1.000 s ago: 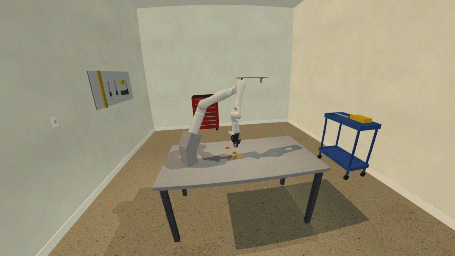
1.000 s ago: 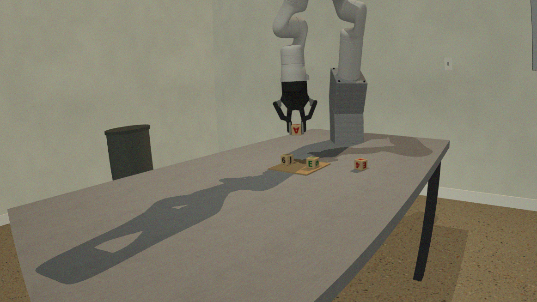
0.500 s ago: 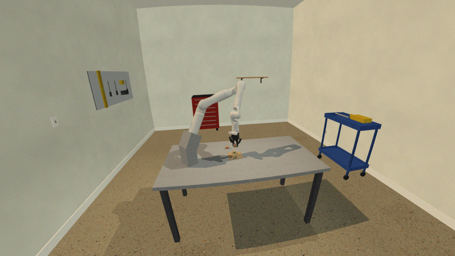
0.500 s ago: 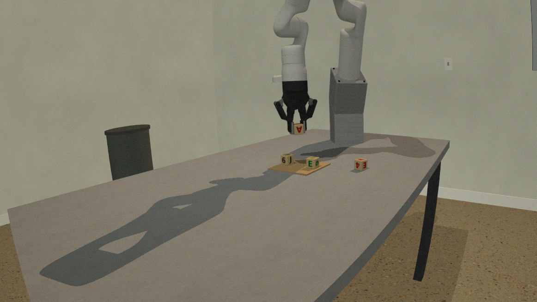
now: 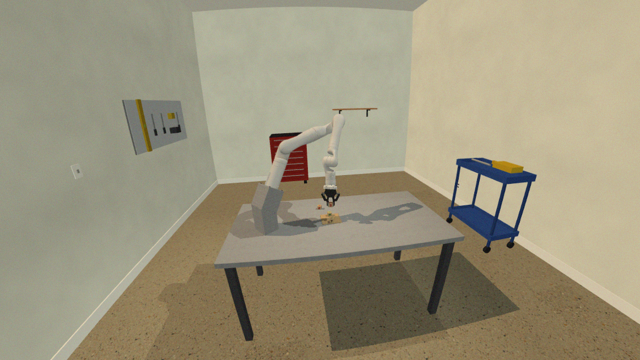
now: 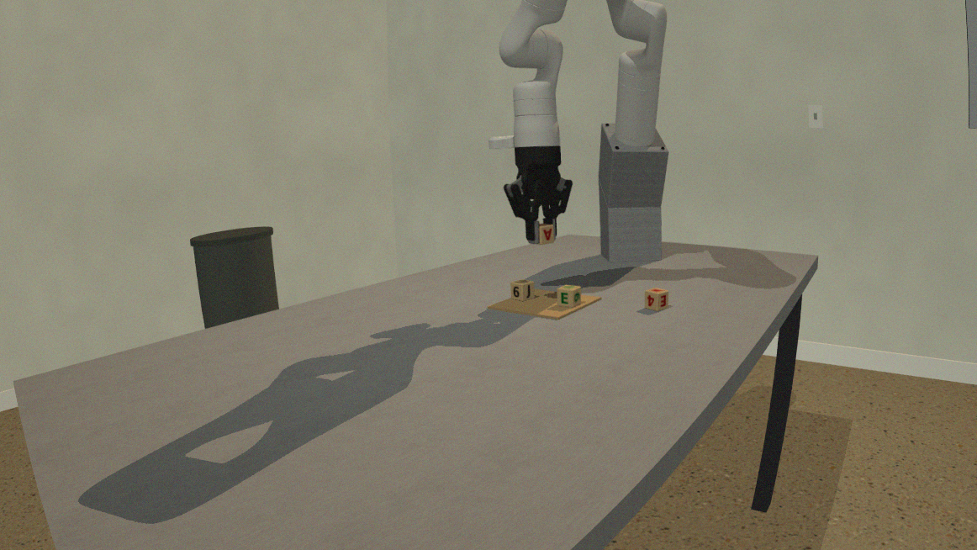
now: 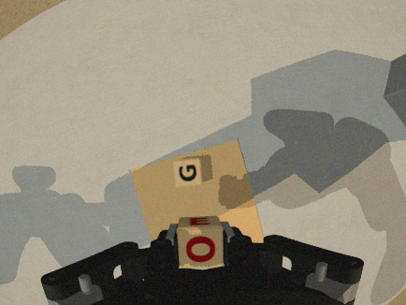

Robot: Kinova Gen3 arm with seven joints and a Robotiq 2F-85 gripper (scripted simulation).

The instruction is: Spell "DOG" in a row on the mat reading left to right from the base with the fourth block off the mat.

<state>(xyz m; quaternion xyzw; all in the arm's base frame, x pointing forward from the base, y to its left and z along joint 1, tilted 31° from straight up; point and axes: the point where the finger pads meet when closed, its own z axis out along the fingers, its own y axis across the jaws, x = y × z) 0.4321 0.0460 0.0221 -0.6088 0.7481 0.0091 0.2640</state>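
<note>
My gripper is now right at the O block. Also, from my hand: tan mat: 12 cm below; then G block: 5 cm to the right, 11 cm below; then D block: 1 cm behind, 5 cm to the left, 11 cm below.
</note>
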